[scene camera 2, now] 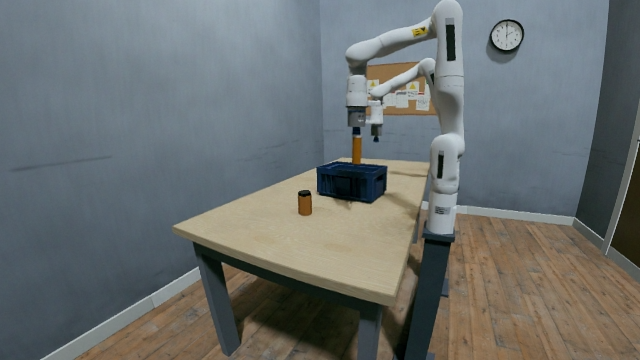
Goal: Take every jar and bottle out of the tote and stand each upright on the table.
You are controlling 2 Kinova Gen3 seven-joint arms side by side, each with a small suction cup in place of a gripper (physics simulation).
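Pixels of known places: left hand at its tool point: (356, 137); right hand at its tool point: (376, 141); left arm's base at its link origin: (438, 228).
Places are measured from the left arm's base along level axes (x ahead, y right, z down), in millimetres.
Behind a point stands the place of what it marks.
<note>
My left suction cup (356, 131), on the nearer arm, is shut on a tall orange bottle (357, 150) {x 303, y -18, z -268 mm} with a pale band near its top. The bottle hangs upright, and its lower end meets the rim of the dark blue tote (343, 186) {x 429, y 192, z -68 mm} in this view; whether its base is over or behind the tote is hard to tell. The inside of the tote is hidden by its walls. My right suction cup (376, 139), on the farther arm, is open and hangs bare above the far part of the table. An orange-brown jar (305, 204) {x 509, y -46, z -49 mm} with a black lid stands upright on the table (300, 245) {x 413, y -267, z 0 mm}, in front of the tote.
The nearer arm's dark pedestal (431, 290) {x -6, y -45, z 238 mm} stands beside the table's right edge. The forearms of both arms reach over the table, the nearer one partly overlapping the farther one in view. A grey wall runs along the left. A pinboard (395, 72) hangs on the back wall.
</note>
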